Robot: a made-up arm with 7 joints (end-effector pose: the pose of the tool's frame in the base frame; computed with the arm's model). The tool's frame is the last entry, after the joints.
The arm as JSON. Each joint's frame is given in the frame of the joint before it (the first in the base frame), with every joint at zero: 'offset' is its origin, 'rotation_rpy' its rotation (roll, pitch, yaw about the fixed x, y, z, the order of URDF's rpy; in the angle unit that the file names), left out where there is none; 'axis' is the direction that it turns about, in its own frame. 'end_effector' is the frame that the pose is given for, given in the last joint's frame.
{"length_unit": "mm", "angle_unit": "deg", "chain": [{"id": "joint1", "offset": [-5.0, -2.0, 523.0], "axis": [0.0, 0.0, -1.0]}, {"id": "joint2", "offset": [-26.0, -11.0, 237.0], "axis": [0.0, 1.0, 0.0]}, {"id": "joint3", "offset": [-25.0, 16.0, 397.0], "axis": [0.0, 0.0, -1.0]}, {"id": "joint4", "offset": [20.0, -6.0, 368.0], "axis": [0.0, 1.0, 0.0]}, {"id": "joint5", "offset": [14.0, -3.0, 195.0], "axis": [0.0, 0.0, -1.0]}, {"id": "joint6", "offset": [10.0, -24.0, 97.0], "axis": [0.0, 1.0, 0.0]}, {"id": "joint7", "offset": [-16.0, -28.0, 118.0], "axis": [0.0, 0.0, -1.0]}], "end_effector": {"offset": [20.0, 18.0, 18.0], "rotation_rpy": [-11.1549, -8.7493, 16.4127]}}
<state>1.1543 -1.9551 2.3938 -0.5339 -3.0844 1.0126 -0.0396</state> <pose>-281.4 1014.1 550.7 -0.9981 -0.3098 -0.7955</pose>
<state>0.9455 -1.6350 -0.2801 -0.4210 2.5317 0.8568 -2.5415</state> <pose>-714.1 861.0 448.1 -2.5897 -0.1220 2.1038</pose>
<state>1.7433 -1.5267 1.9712 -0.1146 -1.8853 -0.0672 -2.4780</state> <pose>177.9 1208.6 739.0 -1.4212 1.0844 0.0911</pose>
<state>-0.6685 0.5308 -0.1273 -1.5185 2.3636 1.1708 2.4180</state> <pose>36.6 -73.1 1507.3 -2.1400 0.1141 -3.0766</pose>
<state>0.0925 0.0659 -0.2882 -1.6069 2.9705 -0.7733 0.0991</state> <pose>-376.3 -31.1 1622.7 0.1390 0.5614 -2.6197</pose>
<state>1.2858 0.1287 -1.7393 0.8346 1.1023 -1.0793 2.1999</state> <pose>180.6 56.5 1843.0 0.5344 -0.5492 -2.4152</pose>
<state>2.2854 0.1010 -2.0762 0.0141 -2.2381 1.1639 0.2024</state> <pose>-31.6 72.3 1871.7 -0.2060 0.9648 2.0551</pose>
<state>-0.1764 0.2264 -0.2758 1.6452 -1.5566 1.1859 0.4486</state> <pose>343.9 288.8 1360.8 1.4592 -0.1155 3.0610</pose>
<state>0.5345 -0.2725 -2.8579 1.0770 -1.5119 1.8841 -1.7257</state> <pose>-537.7 260.7 1483.5 -2.6963 -1.1354 -2.7279</pose>
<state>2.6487 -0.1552 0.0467 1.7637 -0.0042 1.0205 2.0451</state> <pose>-238.2 -15.8 1365.0 -2.8305 0.0532 2.2554</pose>
